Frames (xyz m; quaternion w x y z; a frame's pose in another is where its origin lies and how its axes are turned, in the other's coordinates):
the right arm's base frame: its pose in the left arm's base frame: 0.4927 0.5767 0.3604 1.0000 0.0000 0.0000 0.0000
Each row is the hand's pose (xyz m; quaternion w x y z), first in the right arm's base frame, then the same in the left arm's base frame.
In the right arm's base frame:
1: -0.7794 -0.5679 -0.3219 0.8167 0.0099 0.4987 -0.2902
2: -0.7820 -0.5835 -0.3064 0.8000 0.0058 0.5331 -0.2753
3: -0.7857 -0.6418 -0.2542 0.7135 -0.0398 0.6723 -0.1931
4: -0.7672 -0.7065 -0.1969 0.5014 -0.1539 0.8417 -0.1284
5: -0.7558 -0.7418 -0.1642 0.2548 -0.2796 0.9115 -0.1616
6: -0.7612 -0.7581 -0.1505 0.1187 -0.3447 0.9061 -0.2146
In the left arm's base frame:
1: -0.2867 0.0088 0.0385 0.8167 0.0099 0.4987 -0.2902
2: -0.2893 -0.0068 0.0540 0.8000 0.0058 0.5331 -0.2753
3: -0.2930 -0.0651 0.1062 0.7135 -0.0398 0.6723 -0.1931
4: -0.2745 -0.1298 0.1635 0.5014 -0.1539 0.8417 -0.1284
5: -0.2631 -0.1651 0.1962 0.2548 -0.2796 0.9115 -0.1616
6: -0.2685 -0.1814 0.2099 0.1187 -0.3447 0.9061 -0.2146

